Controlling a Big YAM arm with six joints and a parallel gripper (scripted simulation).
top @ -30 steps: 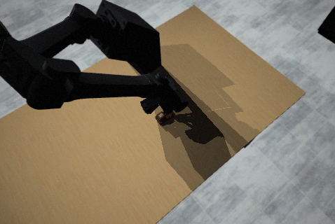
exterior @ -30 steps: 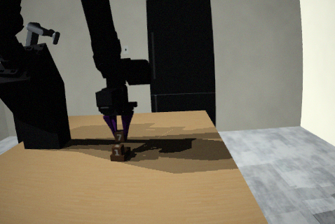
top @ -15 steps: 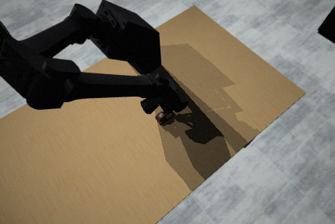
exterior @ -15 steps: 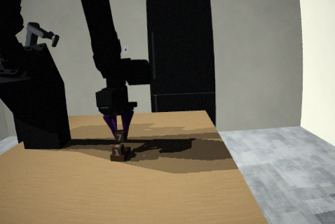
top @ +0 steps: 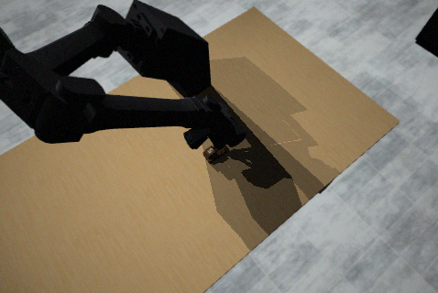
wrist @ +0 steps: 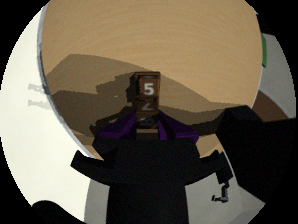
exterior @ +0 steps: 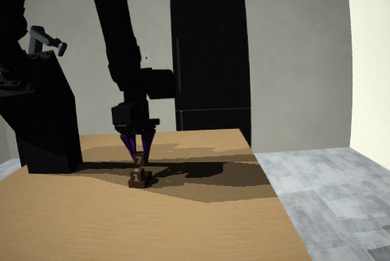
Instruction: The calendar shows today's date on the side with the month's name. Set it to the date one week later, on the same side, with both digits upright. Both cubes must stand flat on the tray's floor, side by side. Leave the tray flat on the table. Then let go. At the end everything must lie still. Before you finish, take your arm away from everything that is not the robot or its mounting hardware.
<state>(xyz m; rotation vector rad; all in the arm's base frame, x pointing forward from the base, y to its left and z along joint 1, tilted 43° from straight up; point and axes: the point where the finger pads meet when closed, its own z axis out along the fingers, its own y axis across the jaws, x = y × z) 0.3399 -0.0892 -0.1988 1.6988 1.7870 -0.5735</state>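
My hand is 50 mm above the brown tray and 20 mm to the left of it.
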